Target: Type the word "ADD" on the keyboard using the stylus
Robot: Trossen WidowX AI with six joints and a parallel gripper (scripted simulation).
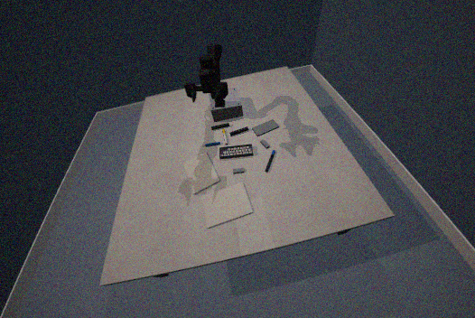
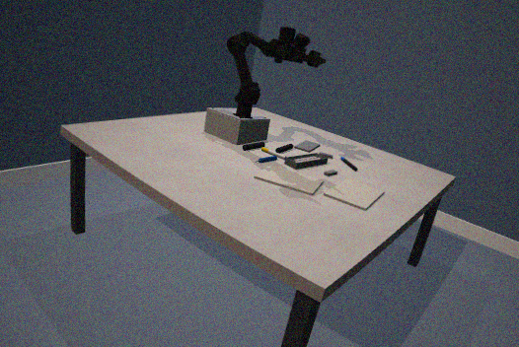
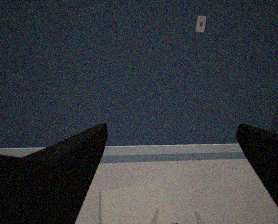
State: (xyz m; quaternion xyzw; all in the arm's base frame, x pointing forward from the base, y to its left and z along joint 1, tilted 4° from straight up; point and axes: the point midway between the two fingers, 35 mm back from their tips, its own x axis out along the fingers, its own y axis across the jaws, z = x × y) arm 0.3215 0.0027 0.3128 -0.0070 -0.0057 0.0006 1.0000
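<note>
Now: the blue stylus 42 cm below my gripper tip, 11 cm to the right of it and 9 cm behind it. Also, from my gripper tip: stylus tip: 42 cm below, 14 cm to the right, 8 cm behind; white-and-yellow marker: 42 cm below, 16 cm behind; small grey block: 42 cm below, 10 cm ahead, 9 cm to the left.
</note>
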